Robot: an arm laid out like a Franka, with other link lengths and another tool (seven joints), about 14 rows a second.
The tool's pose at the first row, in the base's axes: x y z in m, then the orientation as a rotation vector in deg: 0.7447, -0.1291, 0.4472, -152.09, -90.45, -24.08
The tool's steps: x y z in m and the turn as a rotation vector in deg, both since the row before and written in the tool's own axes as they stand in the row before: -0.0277, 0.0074, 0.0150, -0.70, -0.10, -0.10; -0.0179, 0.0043, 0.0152, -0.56, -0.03, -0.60; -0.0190, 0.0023, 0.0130, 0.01, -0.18, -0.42; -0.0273, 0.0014, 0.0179, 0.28, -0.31, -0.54; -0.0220, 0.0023, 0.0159, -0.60, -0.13, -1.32; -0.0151, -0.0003, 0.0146, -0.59, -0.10, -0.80; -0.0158, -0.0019, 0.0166, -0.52, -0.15, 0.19; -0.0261, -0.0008, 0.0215, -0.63, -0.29, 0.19; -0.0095, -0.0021, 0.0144, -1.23, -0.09, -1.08; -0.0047, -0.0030, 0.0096, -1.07, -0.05, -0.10
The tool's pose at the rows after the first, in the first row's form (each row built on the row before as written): 0.7419, -0.1541, 0.4269, -152.60, -90.77, -24.59; 0.7410, -0.1693, 0.4085, -152.62, -91.74, -25.08; 0.7377, -0.1850, 0.3918, -152.44, -92.37, -24.85; 0.7312, -0.2069, 0.3684, -152.07, -93.15, -24.21; 0.7274, -0.2250, 0.3484, 150.44, 94.41, 24.43; 0.7244, -0.2363, 0.3309, 149.25, 94.99, 24.69; 0.7205, -0.2475, 0.3112, 149.03, 94.37, 24.86; 0.7147, -0.2678, 0.2848, 148.70, 93.64, 24.92; 0.7127, -0.2737, 0.2686, 146.80, 94.13, 25.60; 0.7109, -0.2757, 0.2578, 145.94, 93.54, 26.28
